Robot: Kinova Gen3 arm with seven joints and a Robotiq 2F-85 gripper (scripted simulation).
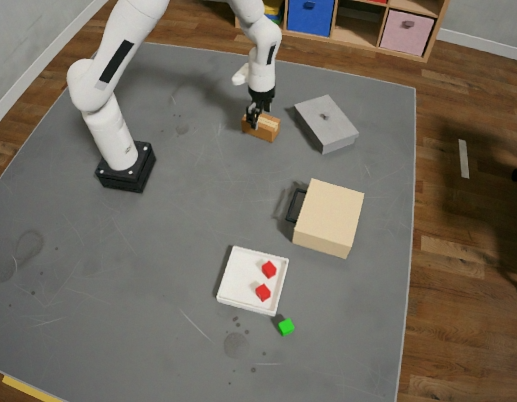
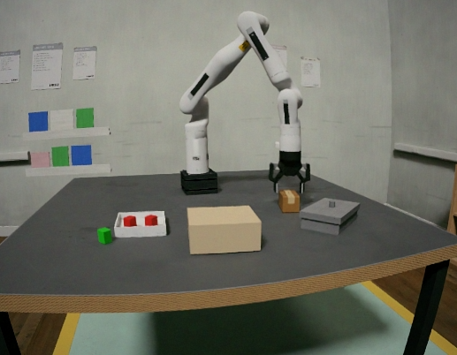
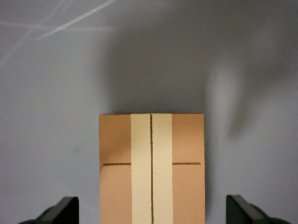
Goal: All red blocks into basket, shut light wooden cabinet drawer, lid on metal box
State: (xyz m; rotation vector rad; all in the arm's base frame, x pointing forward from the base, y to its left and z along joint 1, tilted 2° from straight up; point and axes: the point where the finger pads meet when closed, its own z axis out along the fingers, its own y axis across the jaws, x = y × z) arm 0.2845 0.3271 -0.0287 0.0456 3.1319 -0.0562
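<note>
Now: hand 30 mm above the cardboard box. Round my hand: blue block 20 mm behind, 40 mm below; lid 180 mm ahead, 100 mm to the left, 10 mm below; metal box 180 mm ahead, 100 mm to the left, 40 mm below.
</note>
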